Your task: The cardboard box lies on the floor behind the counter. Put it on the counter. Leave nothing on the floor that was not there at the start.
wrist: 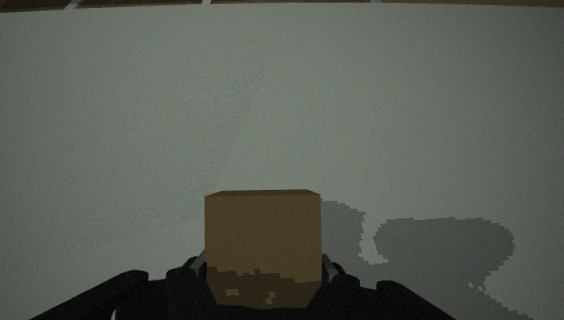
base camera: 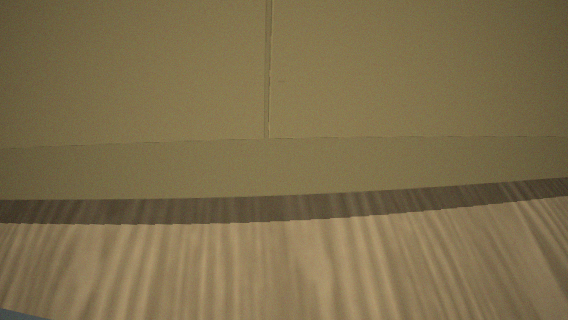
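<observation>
The brown cardboard box is at the bottom middle of the wrist view, between the two black fingers of my gripper. The gripper is shut on the box. Below and beyond it is a pale grey flat surface, the counter top, with its far edge near the top of the view. The shadow of the gripper and box falls on this surface to the right. Whether the box touches the surface cannot be told. In the base camera view a plain olive-beige counter front fills the upper part; box and gripper do not show there.
In the base camera view a wood-grain floor runs up to a dark shadowed strip at the foot of the counter front. A vertical seam divides the front panels. Beyond the counter top's far edge, brown surfaces with pale lines show in the wrist view.
</observation>
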